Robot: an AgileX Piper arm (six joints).
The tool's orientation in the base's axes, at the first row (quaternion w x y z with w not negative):
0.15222, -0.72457, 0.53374, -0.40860
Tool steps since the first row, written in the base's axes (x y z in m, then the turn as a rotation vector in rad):
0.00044, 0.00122, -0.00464, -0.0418, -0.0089, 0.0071
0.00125, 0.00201, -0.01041, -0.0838, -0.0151, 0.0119
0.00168, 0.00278, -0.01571, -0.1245, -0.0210, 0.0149
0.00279, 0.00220, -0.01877, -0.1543, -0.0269, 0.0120
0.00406, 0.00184, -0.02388, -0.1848, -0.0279, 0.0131
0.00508, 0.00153, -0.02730, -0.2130, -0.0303, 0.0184
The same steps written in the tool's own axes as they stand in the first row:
-0.00305, 0.00229, 0.00294, 0.0070, 0.0259, -0.0340
-0.00616, 0.00525, 0.00696, 0.0106, 0.0524, -0.0674
-0.00908, 0.00816, 0.01040, 0.0133, 0.0791, -0.0987
-0.00977, 0.00967, 0.01326, 0.0144, 0.1026, -0.1181
-0.01152, 0.01234, 0.01747, 0.0129, 0.1221, -0.1416
-0.01261, 0.01404, 0.02042, 0.0146, 0.1378, -0.1656

